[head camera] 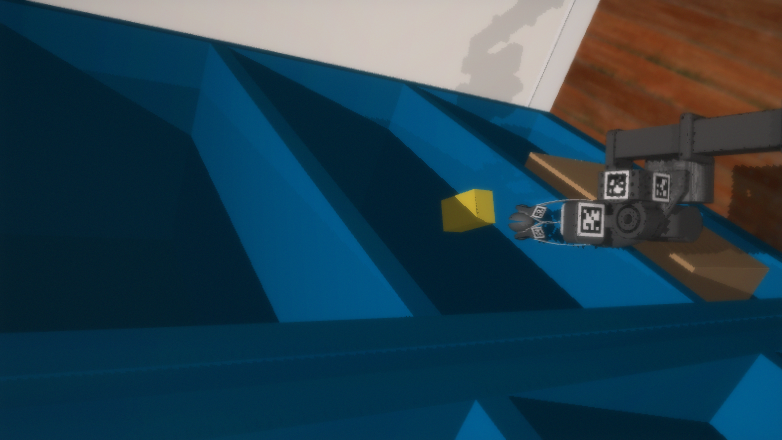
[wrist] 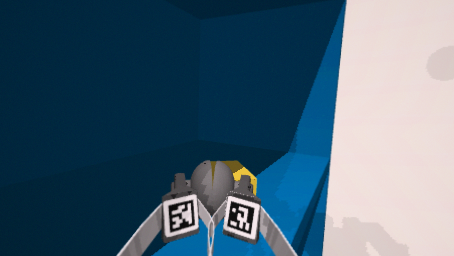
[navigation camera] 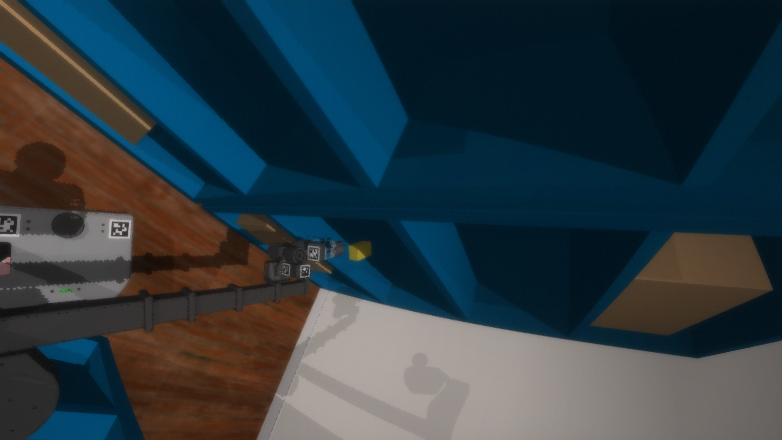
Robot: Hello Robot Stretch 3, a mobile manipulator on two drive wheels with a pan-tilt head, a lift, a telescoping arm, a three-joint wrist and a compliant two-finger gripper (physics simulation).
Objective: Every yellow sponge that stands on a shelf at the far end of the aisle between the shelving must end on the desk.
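Frame: origin at the robot's base, x right, y ahead, z up, level; centimetres.
Where they show: gripper, fingertip midpoint: [head camera: 512, 222] [wrist: 212, 180] [navigation camera: 343, 248]; robot's base, origin of the base link: [navigation camera: 69, 224].
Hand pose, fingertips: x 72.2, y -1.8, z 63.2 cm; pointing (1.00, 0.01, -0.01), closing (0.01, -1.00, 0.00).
Each offset is from my fingertips to the top centre of the thing. "spot": to the spot under its first point. Level surfaces: height alone.
A yellow sponge @(dy -2.1, dx +19.9, dz -5.3 cm) [head camera: 467, 212] [navigation camera: 359, 251] [wrist: 244, 173] stands on a shelf inside a blue compartment. My gripper [head camera: 520, 221] [navigation camera: 339, 249] [wrist: 212, 180] is shut, its two fingertips together with nothing between them. It points into the compartment, and the sponge lies just beyond the fingertips. In the head camera view a small gap shows between them. In the wrist view the fingertips hide much of the sponge, and its right part shows behind them. I cannot make out the desk in these views.
The blue shelving @(spot: dy +11.4, dx -27.5, dz +45.7 cm) [head camera: 328, 347] [navigation camera: 492, 213] has dividers and boards around the arm. Brown boxes [head camera: 727, 273] [navigation camera: 705, 295] sit in other compartments, one under the wrist. A pale wall [head camera: 349, 38] [navigation camera: 519, 383] [wrist: 395, 125] borders the shelving. My arm [navigation camera: 191, 309] stretches above the wooden floor @(dz -63.1 cm) [navigation camera: 207, 377].
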